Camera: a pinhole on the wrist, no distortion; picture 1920 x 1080 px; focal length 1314.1 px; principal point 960.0 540.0 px. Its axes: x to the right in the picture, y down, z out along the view. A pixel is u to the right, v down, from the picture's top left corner.
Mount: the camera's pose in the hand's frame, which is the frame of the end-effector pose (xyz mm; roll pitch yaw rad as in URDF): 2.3 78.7 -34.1 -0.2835 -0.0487 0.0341
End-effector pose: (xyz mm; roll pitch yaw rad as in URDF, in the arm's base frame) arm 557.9 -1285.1 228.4 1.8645 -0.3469 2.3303
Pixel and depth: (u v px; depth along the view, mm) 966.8 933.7 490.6
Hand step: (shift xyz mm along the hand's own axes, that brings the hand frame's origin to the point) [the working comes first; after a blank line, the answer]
In the camera's frame: 2.5 147.0 490.6

-25.6 356.3 395.4
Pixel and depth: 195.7 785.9 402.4
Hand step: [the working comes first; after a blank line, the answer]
In the camera's frame: -234.0 75.3 402.4

-255.4 254.9 319.3
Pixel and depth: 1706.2 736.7 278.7
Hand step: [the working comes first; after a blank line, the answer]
In the camera's frame: 158.3 41.7 278.7

143.8 201.6 229.2
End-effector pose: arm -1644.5 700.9 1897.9 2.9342 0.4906 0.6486
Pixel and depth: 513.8 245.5 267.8
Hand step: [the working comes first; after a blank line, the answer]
In the camera's frame: -90.9 -60.0 267.8

-102.4 92.4 235.0
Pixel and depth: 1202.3 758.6 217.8
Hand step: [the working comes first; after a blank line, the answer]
In the camera's frame: 40.2 36.2 217.8

29.4 175.4 166.6
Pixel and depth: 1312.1 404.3 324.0
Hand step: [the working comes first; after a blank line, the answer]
In the camera's frame: 86.8 -33.5 324.0

71.4 139.6 290.2
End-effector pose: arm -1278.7 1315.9 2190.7 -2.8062 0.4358 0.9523
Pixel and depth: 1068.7 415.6 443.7
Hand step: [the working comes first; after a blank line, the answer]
In the camera's frame: 36.7 -42.0 443.7

14.8 163.0 404.9
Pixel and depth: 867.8 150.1 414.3
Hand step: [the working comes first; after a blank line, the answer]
In the camera's frame: -29.1 -122.9 414.3

-47.7 74.9 396.1
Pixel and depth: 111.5 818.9 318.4
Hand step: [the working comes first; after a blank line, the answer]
In the camera's frame: -205.6 67.6 318.4

-222.1 225.1 242.3
